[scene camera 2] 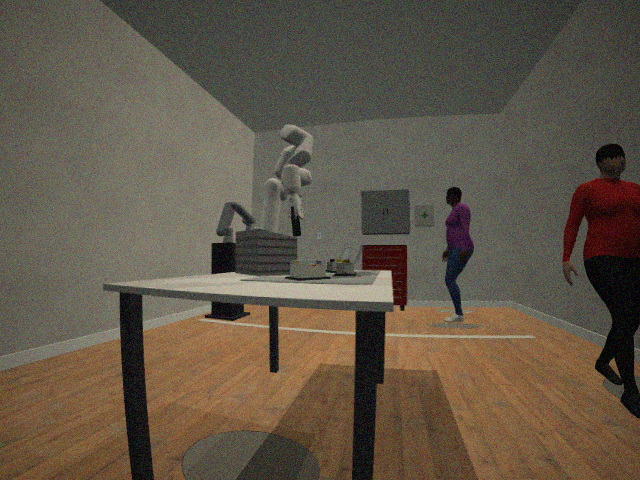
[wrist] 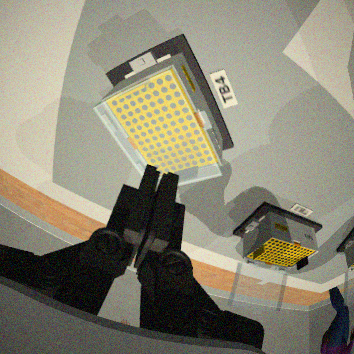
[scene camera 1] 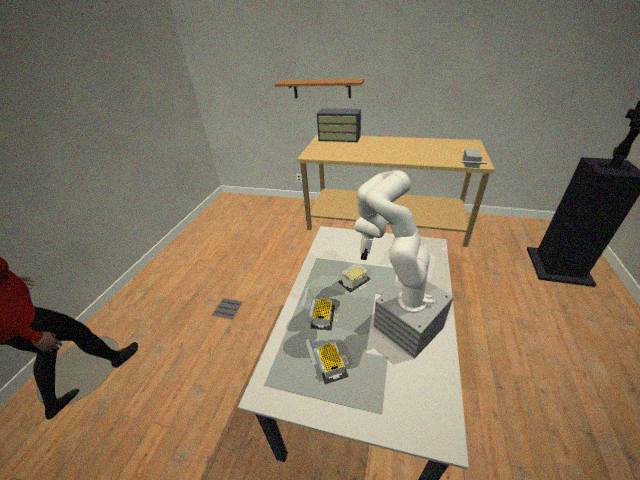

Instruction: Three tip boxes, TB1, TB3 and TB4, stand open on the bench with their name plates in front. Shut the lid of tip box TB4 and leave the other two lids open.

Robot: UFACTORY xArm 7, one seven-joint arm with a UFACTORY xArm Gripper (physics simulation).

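Places are measured from the arm's base along level axes (x ahead, y left, z up), in millimetres.
Pixels of known places: gripper, between the fingertips: [scene camera 2: 297, 236] [wrist: 153, 189] [scene camera 1: 363, 258]; arm's base, origin of its link: [scene camera 2: 267, 234] [scene camera 1: 412, 300].
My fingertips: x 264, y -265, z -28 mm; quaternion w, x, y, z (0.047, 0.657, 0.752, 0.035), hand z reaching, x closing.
Ahead of a thing's pixels: the offset from my fingertips to its top centre. "pt": to the spot under its first point. Level surfaces: height alone.
Tip box TB4 @[dx +38, dy +7, dz -100 mm] [scene camera 1: 354, 277] [scene camera 2: 308, 269] [wrist: 165, 120] has its clear lid @[pt dx +58, dy +60, dz -100 mm] [wrist: 206, 174] down over the yellow rack. Its name plate @[pt dx -5, dy +40, dz -175 mm] [wrist: 223, 89] reads TB4 in the wrist view. My gripper [scene camera 1: 364, 255] [scene camera 2: 296, 233] [wrist: 153, 189] is shut and empty, raised above and beyond TB4, apart from it. The middle tip box @[dx +156, dy +290, dz -103 mm] [scene camera 1: 323, 311] [wrist: 282, 241] stands with its clear lid open; its name plate [wrist: 301, 209] is too small to read. The nearest tip box in scene camera 1 [scene camera 1: 330, 359] also has its lid up; part of it shows at the wrist view's right edge.
The boxes stand on a grey mat @[dz -178 mm] [scene camera 1: 361, 397] on the white bench @[dz -180 mm] [scene camera 1: 423, 421] [scene camera 2: 206, 285]. The arm's grey block base [scene camera 1: 413, 328] [scene camera 2: 266, 253] stands beside the mat. A wooden table [scene camera 1: 413, 150] stands behind the bench. A person in red [scene camera 1: 15, 310] [scene camera 2: 610, 222] is off to the side.
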